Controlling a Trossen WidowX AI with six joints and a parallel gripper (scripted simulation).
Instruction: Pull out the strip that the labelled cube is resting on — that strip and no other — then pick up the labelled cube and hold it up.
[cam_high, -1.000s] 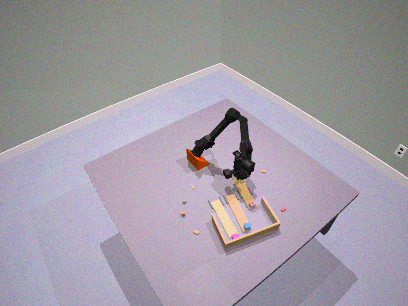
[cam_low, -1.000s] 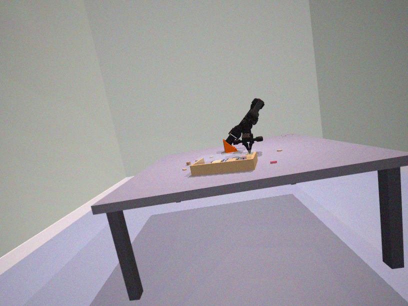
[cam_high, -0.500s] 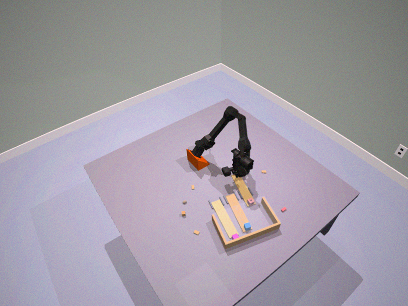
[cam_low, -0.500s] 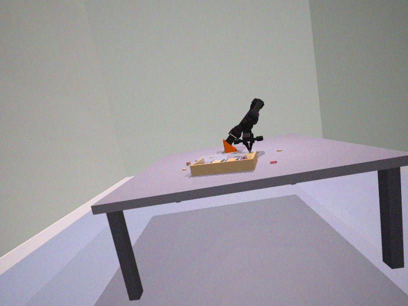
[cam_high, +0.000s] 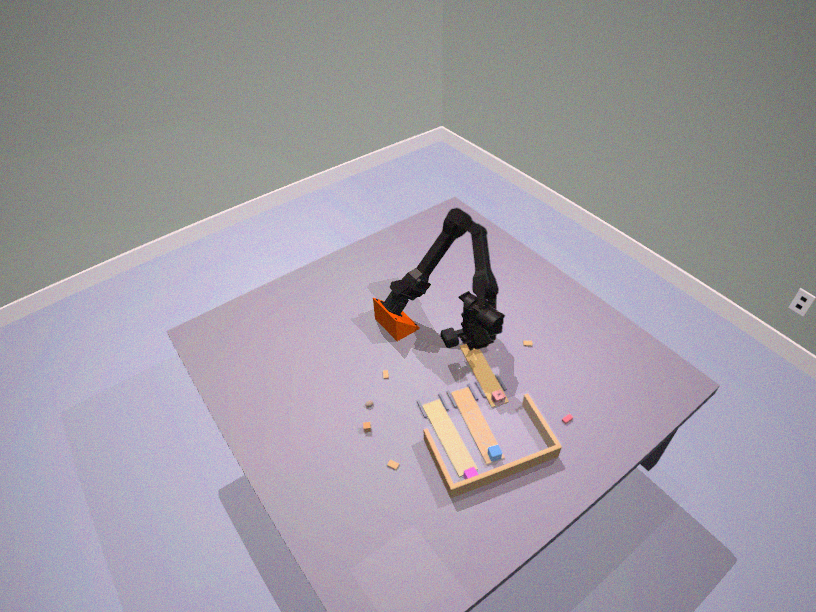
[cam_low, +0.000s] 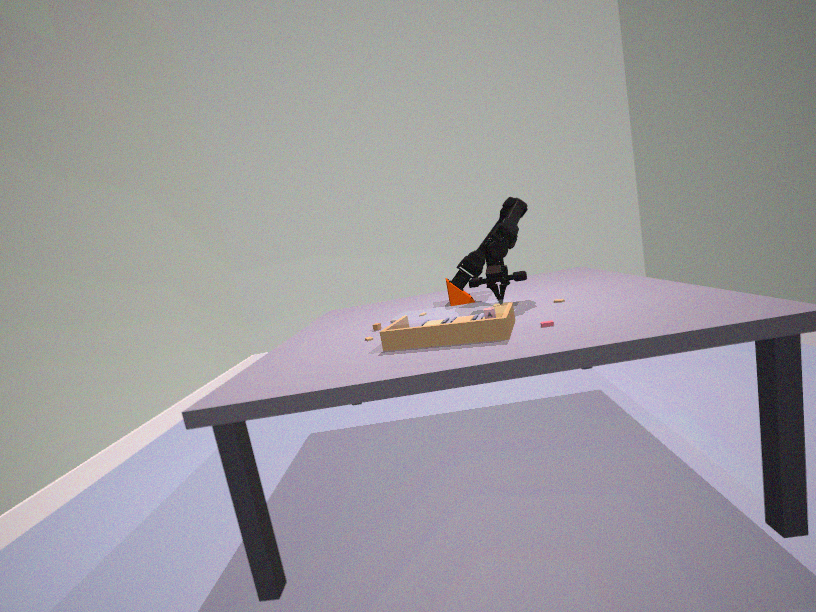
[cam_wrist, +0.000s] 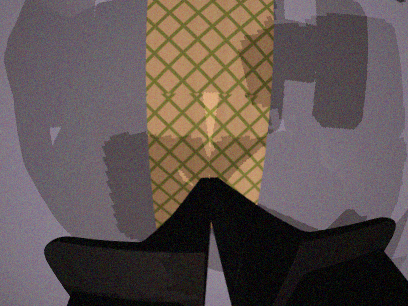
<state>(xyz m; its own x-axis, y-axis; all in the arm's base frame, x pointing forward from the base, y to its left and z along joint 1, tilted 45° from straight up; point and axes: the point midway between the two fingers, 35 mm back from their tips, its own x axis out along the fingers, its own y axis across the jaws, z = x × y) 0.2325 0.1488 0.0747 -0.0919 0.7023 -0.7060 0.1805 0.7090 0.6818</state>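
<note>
Now: gripper tip 21 cm short of the cube, 4 cm to the left of it and 2 cm below it. From my gripper tip the other things lie so: red piece 36 cm ahead, 9 cm to the left.
</note>
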